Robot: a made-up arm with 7 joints.
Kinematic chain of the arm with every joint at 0, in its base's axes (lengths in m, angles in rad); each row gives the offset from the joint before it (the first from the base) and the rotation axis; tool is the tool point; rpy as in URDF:
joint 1: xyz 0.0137 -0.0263 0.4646 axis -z
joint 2: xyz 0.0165 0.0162 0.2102 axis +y
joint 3: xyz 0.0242 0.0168 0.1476 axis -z
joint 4: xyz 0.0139 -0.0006 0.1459 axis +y
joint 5: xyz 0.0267 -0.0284 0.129 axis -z
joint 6: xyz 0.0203 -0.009 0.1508 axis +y
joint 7: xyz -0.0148 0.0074 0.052 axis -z
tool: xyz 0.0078 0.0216 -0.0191 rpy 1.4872 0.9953 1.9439
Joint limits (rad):
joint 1: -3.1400..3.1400
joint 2: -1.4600..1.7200
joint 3: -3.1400..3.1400
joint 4: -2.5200..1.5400
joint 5: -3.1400..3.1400
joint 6: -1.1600..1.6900
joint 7: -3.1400..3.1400
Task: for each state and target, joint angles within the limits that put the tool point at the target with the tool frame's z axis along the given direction. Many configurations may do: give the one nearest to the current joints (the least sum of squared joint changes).
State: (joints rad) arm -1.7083 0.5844 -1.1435 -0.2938 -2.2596 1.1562 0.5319
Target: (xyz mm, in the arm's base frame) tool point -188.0 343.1 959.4 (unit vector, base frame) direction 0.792 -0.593 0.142
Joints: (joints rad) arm -2.6198 0.7820 -1.6178 -1.0322 -2.3134 0.5122 0.6650
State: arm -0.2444 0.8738 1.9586 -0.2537 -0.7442 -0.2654 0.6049
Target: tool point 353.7 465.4 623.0 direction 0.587 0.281 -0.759
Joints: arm -0.6510 1.5885 1.8049 -0.6158 -1.0000 -0.5503 0.3187
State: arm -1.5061 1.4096 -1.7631 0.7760 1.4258 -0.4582 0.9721
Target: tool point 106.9 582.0 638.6 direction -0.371 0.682 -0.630
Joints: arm -1.1056 1.6602 -1.9992 0.3570 1.1470 -0.5918 0.6455
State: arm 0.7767 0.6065 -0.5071 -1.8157 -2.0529 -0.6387 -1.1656
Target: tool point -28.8 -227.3 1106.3 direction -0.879 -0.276 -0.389
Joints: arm 0.9915 0.6048 -0.5961 -1.2031 -2.6401 -0.8882 -0.7884
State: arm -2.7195 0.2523 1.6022 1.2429 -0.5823 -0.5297 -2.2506
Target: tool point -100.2 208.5 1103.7 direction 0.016 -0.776 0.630
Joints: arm -3.1400 0.3365 1.6437 1.0165 -0.7101 -0.4177 -2.3145
